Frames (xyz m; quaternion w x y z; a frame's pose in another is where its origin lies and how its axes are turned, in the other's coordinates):
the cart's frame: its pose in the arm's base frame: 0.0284 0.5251 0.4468 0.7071 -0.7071 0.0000 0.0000
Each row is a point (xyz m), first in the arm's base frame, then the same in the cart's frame.
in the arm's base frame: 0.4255 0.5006 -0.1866
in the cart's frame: 0.3971 0.6334 -0.0245
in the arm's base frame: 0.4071 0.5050 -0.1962
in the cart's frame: 0.3787 0.6430 -0.0201
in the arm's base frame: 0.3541 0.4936 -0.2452
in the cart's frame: 0.3257 0.6920 -0.0315
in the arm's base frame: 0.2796 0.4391 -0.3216
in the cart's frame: 0.2512 0.7684 -0.0860
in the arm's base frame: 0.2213 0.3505 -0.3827
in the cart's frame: 0.1929 0.8295 -0.1746
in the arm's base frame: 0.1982 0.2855 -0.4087
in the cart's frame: 0.1698 0.8555 -0.2396
